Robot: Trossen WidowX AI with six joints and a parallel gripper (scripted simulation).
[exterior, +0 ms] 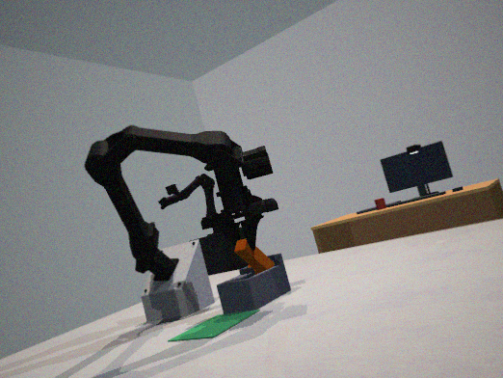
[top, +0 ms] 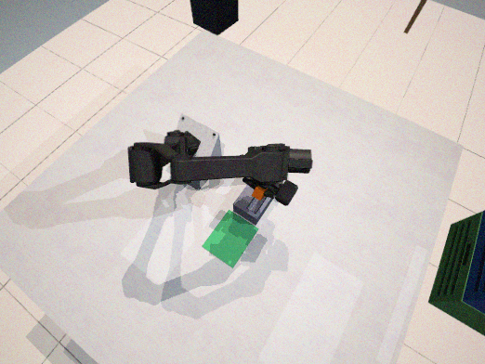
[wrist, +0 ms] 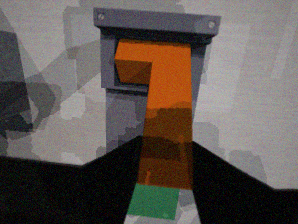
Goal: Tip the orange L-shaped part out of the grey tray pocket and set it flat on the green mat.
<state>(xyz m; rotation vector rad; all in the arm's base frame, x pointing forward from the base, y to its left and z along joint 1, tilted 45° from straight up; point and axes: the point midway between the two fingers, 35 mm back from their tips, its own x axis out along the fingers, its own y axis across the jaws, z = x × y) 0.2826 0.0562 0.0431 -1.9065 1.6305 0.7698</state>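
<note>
Right now the green mat is 14 cm to the right of my gripper tip and 13 cm below it. The rest, counted from my gripper tip: orange L-shaped part: 3 cm to the left, 3 cm below, 2 cm behind.
</note>
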